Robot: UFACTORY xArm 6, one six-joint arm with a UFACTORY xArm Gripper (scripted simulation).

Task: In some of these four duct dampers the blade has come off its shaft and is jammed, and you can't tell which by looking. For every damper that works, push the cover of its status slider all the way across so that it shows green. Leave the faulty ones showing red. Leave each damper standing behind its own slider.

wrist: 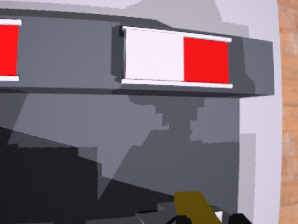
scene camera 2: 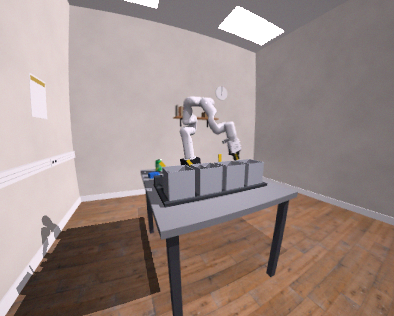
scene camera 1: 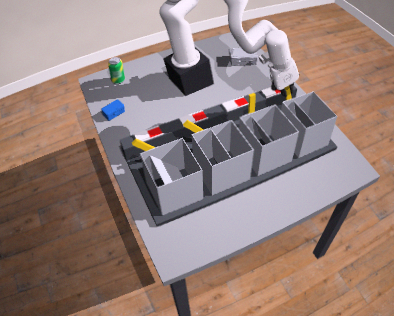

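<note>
Scene camera 1 gives me a damper point(scene camera 1: 178, 191), a damper point(scene camera 1: 229, 172) and one more damper point(scene camera 1: 271, 120), and on the wrist camera there's a white cover point(wrist: 148, 55).
</note>
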